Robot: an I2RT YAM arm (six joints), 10 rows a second.
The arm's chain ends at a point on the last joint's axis. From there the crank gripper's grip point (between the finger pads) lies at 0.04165 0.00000 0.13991 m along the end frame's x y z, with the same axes.
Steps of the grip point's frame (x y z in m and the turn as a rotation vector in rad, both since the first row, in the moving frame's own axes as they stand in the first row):
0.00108, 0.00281, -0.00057, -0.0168, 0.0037, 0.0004
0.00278, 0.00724, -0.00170, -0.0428, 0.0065, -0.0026
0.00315, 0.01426, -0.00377, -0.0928, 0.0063, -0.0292
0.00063, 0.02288, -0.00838, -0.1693, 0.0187, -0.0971
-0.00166, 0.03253, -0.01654, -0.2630, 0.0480, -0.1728
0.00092, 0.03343, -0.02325, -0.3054, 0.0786, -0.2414
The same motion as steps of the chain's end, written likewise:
0.00056, 0.00044, -0.00040, -0.0168, 0.0037, 0.0004
0.00186, 0.00137, -0.00130, -0.0428, 0.0065, -0.0026
0.00210, 0.00254, -0.00296, -0.0928, 0.0063, -0.0292
-0.00291, 0.00356, -0.00592, -0.1693, 0.0187, -0.0971
-0.01075, 0.00426, -0.01056, -0.2630, 0.0480, -0.1728
-0.01356, 0.00341, -0.01471, -0.3054, 0.0786, -0.2414

